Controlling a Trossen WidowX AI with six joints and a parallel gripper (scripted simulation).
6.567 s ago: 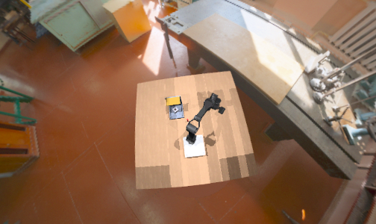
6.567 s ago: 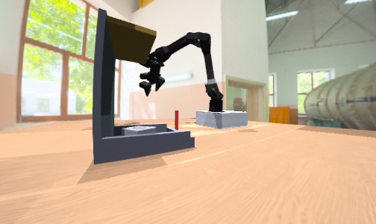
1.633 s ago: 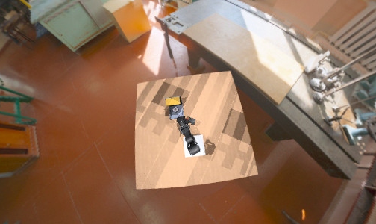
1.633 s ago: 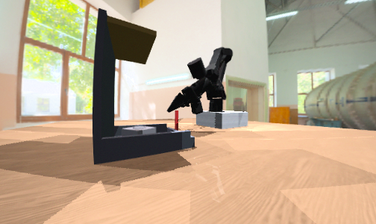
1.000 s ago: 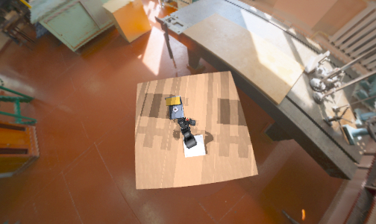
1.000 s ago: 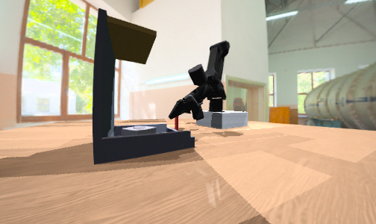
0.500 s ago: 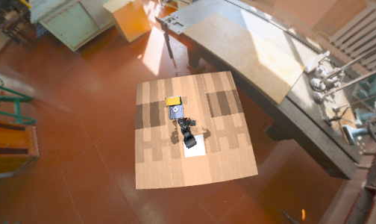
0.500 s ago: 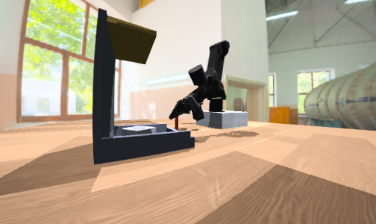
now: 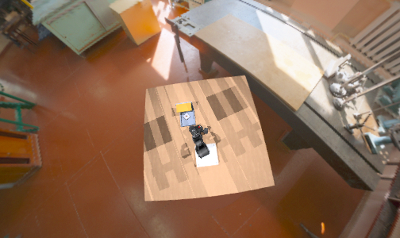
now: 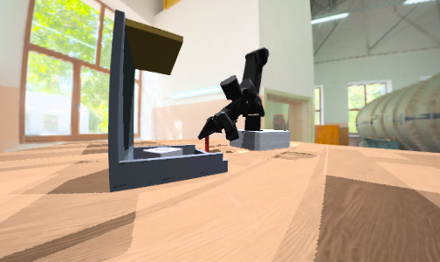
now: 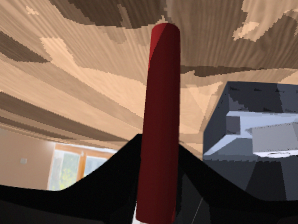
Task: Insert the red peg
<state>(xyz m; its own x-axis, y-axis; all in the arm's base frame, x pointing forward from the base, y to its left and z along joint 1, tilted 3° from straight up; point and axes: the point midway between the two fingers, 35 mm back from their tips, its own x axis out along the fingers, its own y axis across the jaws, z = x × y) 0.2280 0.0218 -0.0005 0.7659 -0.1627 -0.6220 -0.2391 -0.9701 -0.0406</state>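
Now: gripper tip 18 cm short of the back wall, 13 cm to the right of it and 7 cm below it. Also, from my gripper tip: red peg 3 cm behind, 1 cm to the left, 1 cm below; then yellow-brown roof 14 cm ahead, 13 cm to the left, 17 cm above.
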